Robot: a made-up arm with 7 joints. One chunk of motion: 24 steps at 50 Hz.
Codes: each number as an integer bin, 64 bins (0 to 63) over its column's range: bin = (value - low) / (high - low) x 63, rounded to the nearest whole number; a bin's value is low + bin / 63 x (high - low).
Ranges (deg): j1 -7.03..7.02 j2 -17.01..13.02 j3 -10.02..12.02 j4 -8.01..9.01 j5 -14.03..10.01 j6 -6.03..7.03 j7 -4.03..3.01
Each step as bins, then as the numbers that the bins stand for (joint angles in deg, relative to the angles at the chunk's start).
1 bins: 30 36 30 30 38 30 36
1 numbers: -0.34 0.15 0.48 0.09 0.47 0.19 -0.01
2 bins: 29 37 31 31 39 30 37
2 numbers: -0.56 0.63 0.83 0.36 0.85 0.19 0.10
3 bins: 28 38 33 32 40 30 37
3 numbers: -0.79 1.10 1.52 0.64 1.23 0.19 0.10
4 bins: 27 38 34 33 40 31 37
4 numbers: -1.01 1.10 1.87 0.91 1.23 0.40 0.10
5 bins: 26 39 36 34 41 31 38
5 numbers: -1.23 1.58 2.57 1.18 1.62 0.40 0.22
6 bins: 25 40 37 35 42 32 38
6 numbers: -1.45 2.06 2.92 1.45 2.00 0.60 0.22
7 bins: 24 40 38 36 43 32 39
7 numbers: -1.68 2.06 3.27 1.72 2.38 0.60 0.33
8 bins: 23 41 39 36 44 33 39
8 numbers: -1.90 2.53 3.62 1.72 2.76 0.81 0.33
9 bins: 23 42 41 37 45 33 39
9 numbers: -1.90 3.01 4.32 1.99 3.14 0.81 0.33
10 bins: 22 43 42 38 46 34 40
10 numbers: -2.12 3.49 4.67 2.26 3.52 1.02 0.44
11 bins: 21 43 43 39 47 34 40
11 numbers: -2.35 3.49 5.02 2.53 3.90 1.02 0.44
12 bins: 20 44 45 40 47 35 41
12 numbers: -2.57 3.96 5.72 2.80 3.90 1.23 0.55
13 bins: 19 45 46 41 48 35 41
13 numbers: -2.79 4.44 6.07 3.07 4.29 1.23 0.55
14 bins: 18 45 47 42 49 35 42
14 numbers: -3.02 4.44 6.42 3.34 4.67 1.23 0.66
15 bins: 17 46 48 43 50 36 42
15 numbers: -3.24 4.92 6.77 3.61 5.05 1.43 0.66
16 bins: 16 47 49 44 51 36 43
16 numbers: -3.46 5.39 7.12 3.88 5.43 1.43 0.78
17 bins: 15 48 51 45 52 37 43
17 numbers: -3.68 5.87 7.82 4.15 5.81 1.64 0.78
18 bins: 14 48 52 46 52 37 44
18 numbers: -3.91 5.87 8.17 4.42 5.81 1.64 0.89
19 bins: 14 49 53 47 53 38 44
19 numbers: -3.91 6.35 8.52 4.69 6.19 1.85 0.89
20 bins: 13 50 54 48 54 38 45
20 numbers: -4.13 6.82 8.87 4.96 6.58 1.85 1.00
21 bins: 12 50 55 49 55 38 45
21 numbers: -4.35 6.82 9.22 5.23 6.96 1.85 1.00
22 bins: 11 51 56 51 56 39 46
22 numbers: -4.58 7.30 9.57 5.77 7.34 2.05 1.11
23 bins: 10 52 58 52 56 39 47
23 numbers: -4.80 7.78 10.27 6.04 7.34 2.05 1.22
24 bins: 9 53 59 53 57 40 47
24 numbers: -5.02 8.25 10.62 6.31 7.72 2.26 1.22
